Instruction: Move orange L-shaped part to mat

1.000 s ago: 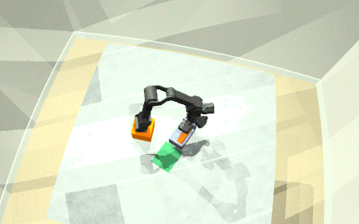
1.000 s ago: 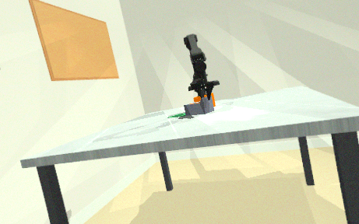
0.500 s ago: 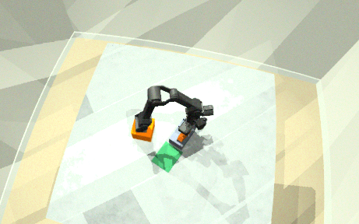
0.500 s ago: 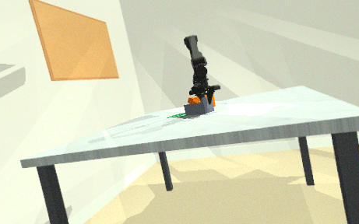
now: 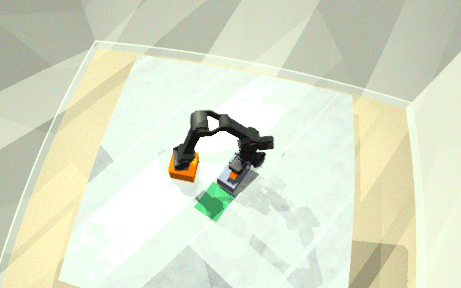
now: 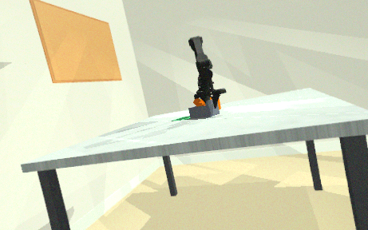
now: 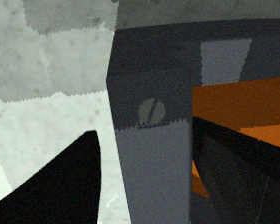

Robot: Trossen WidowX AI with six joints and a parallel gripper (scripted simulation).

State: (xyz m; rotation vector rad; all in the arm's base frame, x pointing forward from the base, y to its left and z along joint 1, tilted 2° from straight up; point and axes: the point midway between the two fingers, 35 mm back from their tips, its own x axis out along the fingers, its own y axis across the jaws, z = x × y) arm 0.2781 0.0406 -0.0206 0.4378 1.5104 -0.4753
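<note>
The orange L-shaped part is 40 mm to the right of my gripper tip, 40 mm behind it and 10 mm above it. Round my gripper tip: green mat 180 mm to the right, 130 mm behind, 50 mm below.
</note>
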